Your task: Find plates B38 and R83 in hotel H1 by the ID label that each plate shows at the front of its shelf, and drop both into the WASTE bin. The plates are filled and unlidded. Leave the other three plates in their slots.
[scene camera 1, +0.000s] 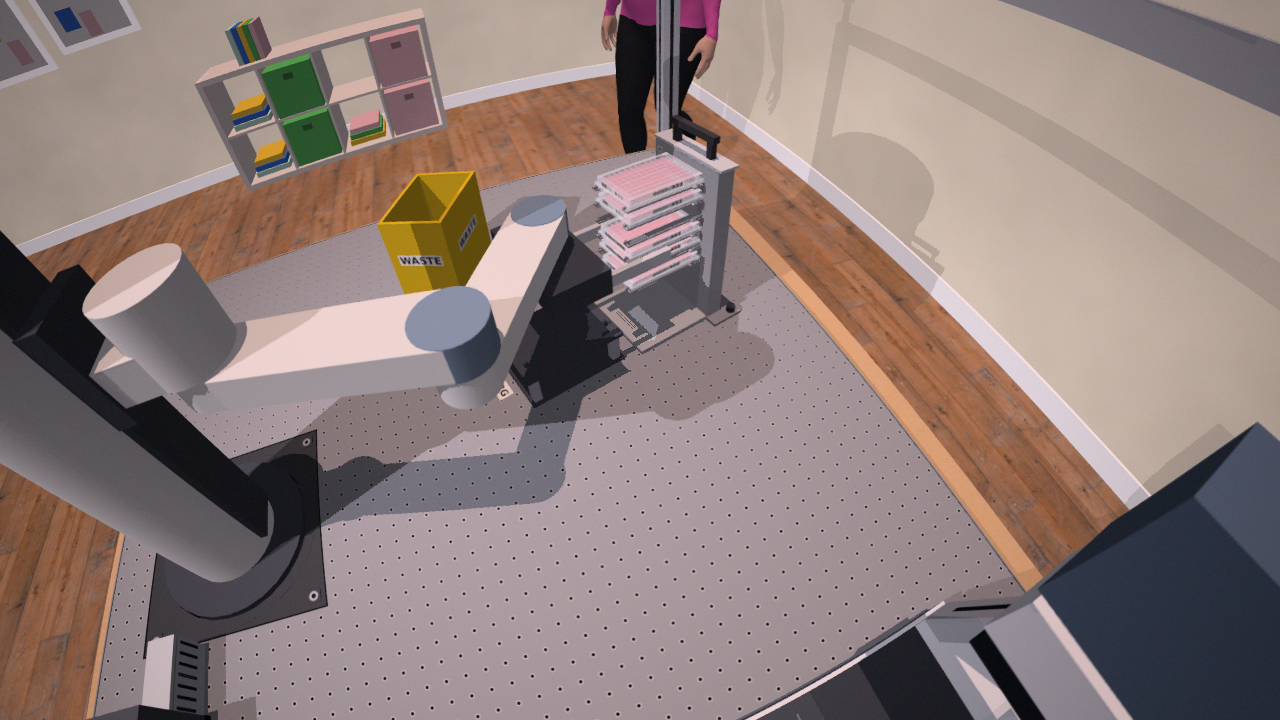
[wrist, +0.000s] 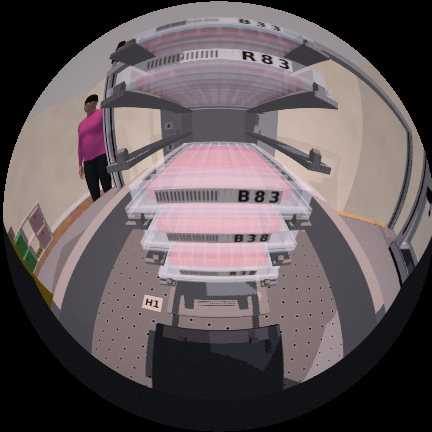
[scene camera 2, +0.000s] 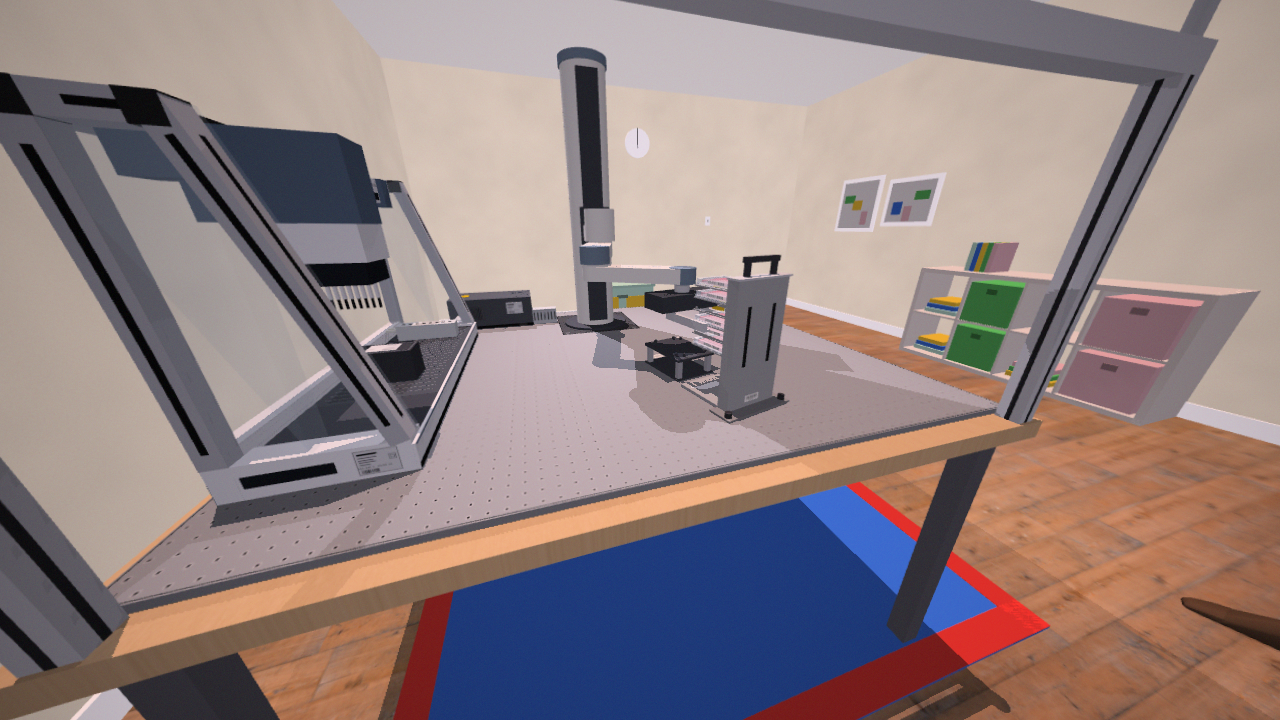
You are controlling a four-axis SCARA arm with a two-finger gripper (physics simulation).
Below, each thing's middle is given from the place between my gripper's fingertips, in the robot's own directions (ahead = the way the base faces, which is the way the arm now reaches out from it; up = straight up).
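Scene:
Plate B33 (scene camera 1: 643, 182): 10 cm above my hand, 1 cm ahead of it. Plate R83 (scene camera 1: 633, 219): 7 cm above my hand, 1 cm ahead. Plate B38 (wrist: 206, 236): 1 cm ahead of my hand, 1 cm below. Plate B83 (scene camera 1: 613, 232): 1 cm ahead of my hand, 1 cm above.

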